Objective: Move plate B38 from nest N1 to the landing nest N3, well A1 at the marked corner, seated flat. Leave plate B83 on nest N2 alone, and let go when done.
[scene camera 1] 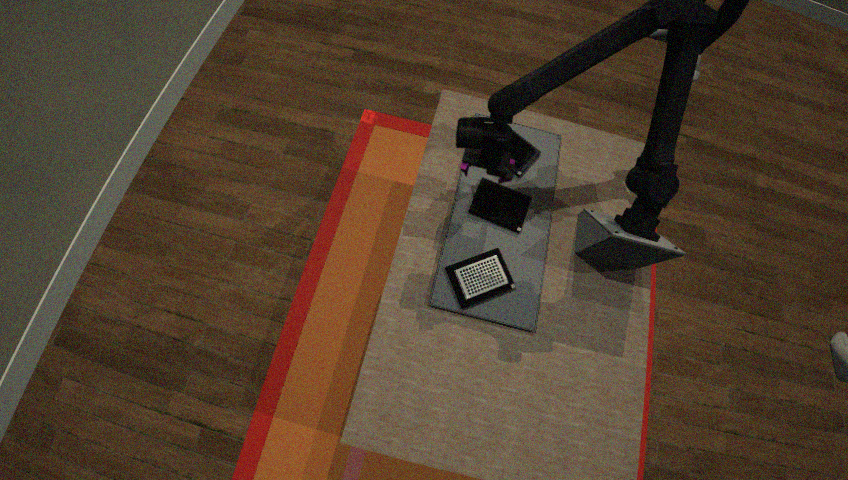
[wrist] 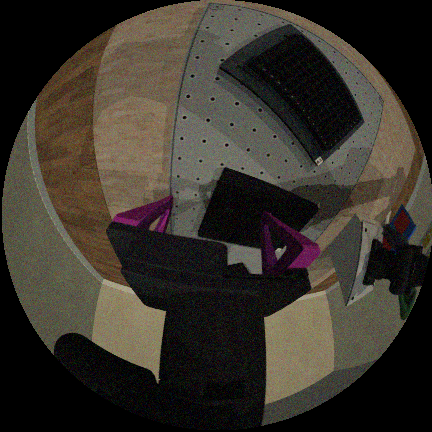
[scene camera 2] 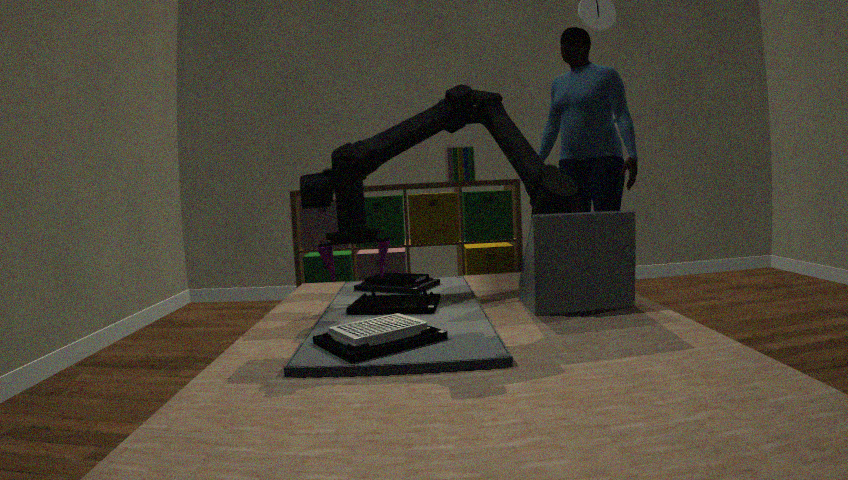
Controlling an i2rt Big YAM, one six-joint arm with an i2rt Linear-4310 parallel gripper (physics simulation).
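Observation:
My gripper (scene camera 1: 484, 173) (scene camera 2: 357, 275) (wrist: 218, 207), with magenta fingers, is open and empty, above the board between the far nest and the middle nest. A dark plate (scene camera 1: 523, 149) (wrist: 305, 85) lies in the far nest, which has a small white corner mark; the arm partly hides it in scene camera 1. The middle black nest (scene camera 1: 501, 205) (scene camera 2: 392, 305) (wrist: 245, 200) shows no plate. A white 96-well plate (scene camera 1: 483, 277) (scene camera 2: 377, 328) sits on the near black nest (scene camera 1: 465, 302) (scene camera 2: 357, 355). The plate and nest labels cannot be read.
The nests stand on a grey perforated board (scene camera 1: 529, 312) (scene camera 2: 487, 356) (wrist: 200, 120) on a wooden table (scene camera 1: 476, 386) (scene camera 2: 416, 428). The arm's grey base block (scene camera 1: 618, 249) (scene camera 2: 583, 261) (wrist: 347, 255) stands beside the board. A person (scene camera 2: 589, 113) stands behind the base.

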